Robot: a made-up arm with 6 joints.
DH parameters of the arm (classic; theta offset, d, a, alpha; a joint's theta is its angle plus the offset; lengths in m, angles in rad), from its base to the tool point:
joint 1: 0 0.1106 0 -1.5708
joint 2: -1.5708 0 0.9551 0
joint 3: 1.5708 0.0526 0 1.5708
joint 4: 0 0.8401 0 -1.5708
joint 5: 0 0 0 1.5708
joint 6: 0 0.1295 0 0
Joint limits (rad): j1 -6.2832..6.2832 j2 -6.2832..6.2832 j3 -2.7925..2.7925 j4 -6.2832..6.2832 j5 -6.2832..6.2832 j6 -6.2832..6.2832
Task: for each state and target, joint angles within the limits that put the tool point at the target. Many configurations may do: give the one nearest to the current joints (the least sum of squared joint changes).
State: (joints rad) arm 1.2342 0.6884 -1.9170 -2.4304 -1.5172 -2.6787
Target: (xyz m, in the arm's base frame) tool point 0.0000 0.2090 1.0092
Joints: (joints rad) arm 0.9384 1.1201 -2.2102 -2.5616 -1.6030 -2.6787
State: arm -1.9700 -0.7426 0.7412 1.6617 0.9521 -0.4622
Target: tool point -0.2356 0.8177 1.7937
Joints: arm -1.1418 -0.6073 0.2992 1.7062 0.6079 -0.4622
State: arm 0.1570 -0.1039 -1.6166 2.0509 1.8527 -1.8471
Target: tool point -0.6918 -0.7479 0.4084
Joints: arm 0.9804 -0.4582 -1.7939 2.1301 1.8416 -1.8471
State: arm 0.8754 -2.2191 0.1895 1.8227 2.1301 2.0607
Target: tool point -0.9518 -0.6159 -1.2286
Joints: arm 0.7232 -2.4567 0.0667 1.8388 1.9599 2.0607
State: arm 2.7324 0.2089 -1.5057 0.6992 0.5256 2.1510
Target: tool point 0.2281 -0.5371 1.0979
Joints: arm 2.1503 0.3960 -1.9097 0.7707 0.5962 2.1510
